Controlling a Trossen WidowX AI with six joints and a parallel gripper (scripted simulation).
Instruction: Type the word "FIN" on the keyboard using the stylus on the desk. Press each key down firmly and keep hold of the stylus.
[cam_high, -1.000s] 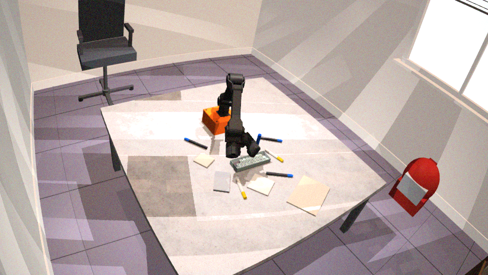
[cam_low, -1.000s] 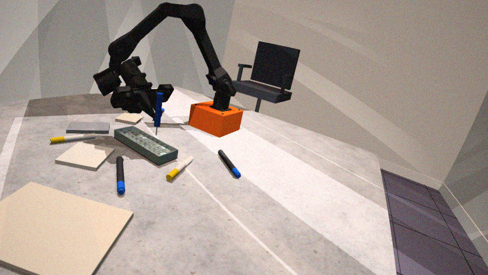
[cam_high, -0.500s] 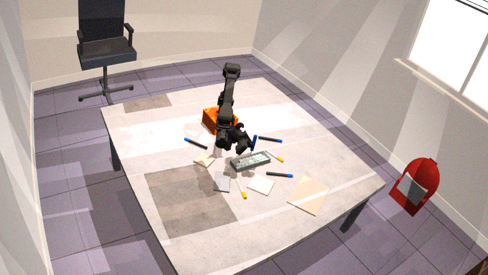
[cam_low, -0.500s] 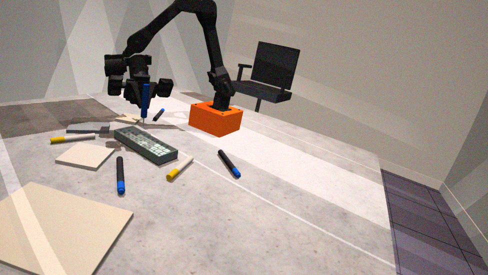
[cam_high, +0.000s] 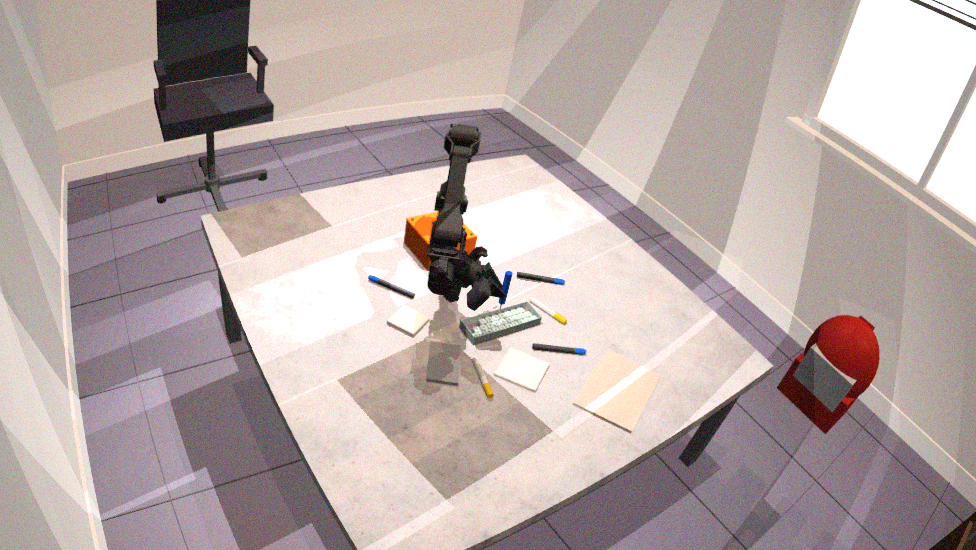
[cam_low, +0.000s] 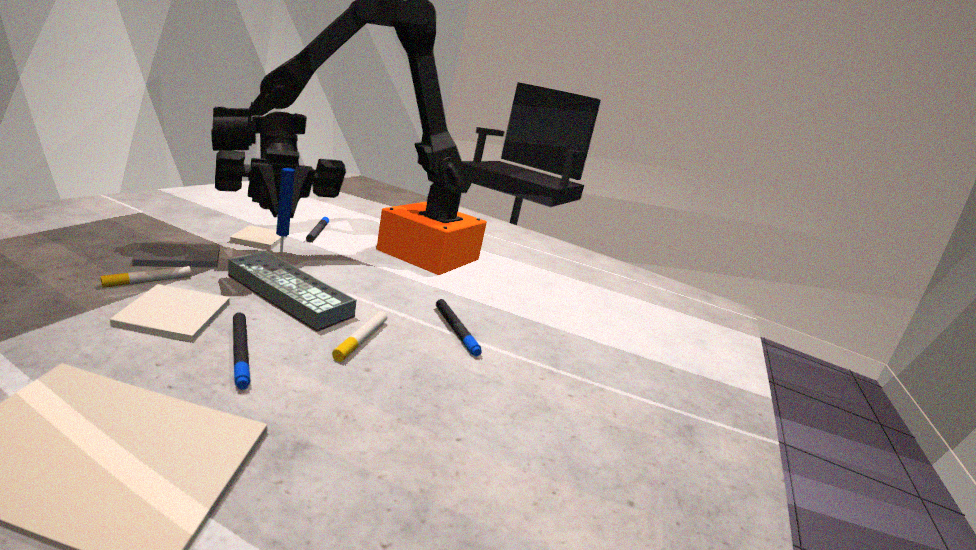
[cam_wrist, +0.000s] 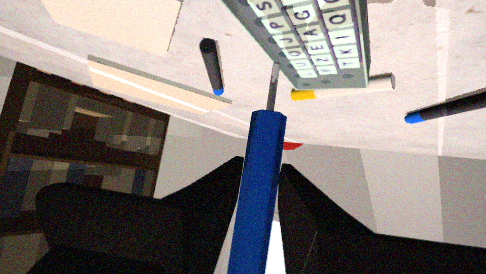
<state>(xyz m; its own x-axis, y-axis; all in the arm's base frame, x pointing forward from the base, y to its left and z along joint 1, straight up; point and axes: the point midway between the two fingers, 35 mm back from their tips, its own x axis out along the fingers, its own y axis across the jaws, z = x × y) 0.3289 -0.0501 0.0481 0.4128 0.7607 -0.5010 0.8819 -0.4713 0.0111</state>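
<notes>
My gripper tip is 100 mm above the N key. The rest, counted from my gripper tip: blue stylus (10 mm below); then stylus tip (50 mm below).
</notes>
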